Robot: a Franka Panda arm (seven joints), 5 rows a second.
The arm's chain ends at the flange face. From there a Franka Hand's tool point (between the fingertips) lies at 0.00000 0.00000 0.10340 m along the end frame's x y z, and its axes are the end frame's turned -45 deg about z.
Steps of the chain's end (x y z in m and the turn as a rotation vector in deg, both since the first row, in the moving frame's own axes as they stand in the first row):
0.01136 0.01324 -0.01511 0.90 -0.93 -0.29
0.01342 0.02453 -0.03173 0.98 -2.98 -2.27
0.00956 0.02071 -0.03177 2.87 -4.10 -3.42
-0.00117 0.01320 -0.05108 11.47 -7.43 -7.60
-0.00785 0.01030 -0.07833 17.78 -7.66 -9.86
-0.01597 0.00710 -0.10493 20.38 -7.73 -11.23
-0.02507 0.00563 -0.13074 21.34 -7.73 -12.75
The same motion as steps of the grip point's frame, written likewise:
-0.00137 0.01506 -0.01514 1.29 -0.02 -0.29
-0.01051 0.02184 -0.03188 2.80 -1.41 -2.27
-0.00972 0.01257 -0.03216 4.93 -0.87 -3.42
-0.00666 -0.01565 -0.05400 13.36 2.86 -7.60
-0.00299 -0.03106 -0.08416 17.99 7.16 -9.86
-0.00412 -0.04262 -0.11230 19.88 8.94 -11.23
-0.00899 -0.05148 -0.13871 20.56 9.62 -12.75

